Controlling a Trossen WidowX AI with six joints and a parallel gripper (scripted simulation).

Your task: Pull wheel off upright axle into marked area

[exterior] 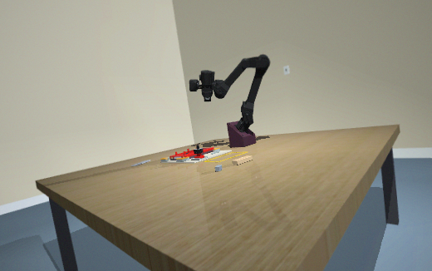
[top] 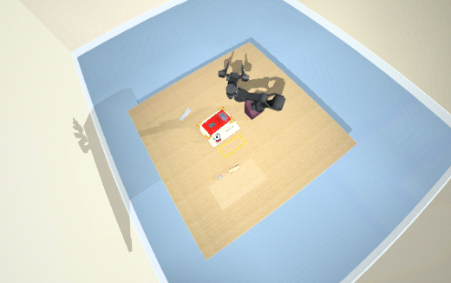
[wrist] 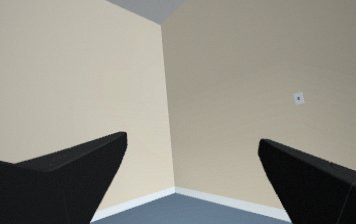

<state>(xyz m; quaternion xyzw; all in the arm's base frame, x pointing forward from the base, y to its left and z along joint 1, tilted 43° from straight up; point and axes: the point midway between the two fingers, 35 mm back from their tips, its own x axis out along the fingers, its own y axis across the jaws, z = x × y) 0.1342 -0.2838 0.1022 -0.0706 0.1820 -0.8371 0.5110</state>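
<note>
Now: gripper tip 29 cm short of the wheel, 25 cm to the right of it and 35 cm above it. The rest, counted from my gripper tip: flat strip (43 cm ahead, 8 cm to the right, 39 cm below); then grey cube (39 cm ahead, 50 cm to the left, 39 cm below); then wooden block (28 cm ahead, 50 cm to the left, 39 cm below).
</note>
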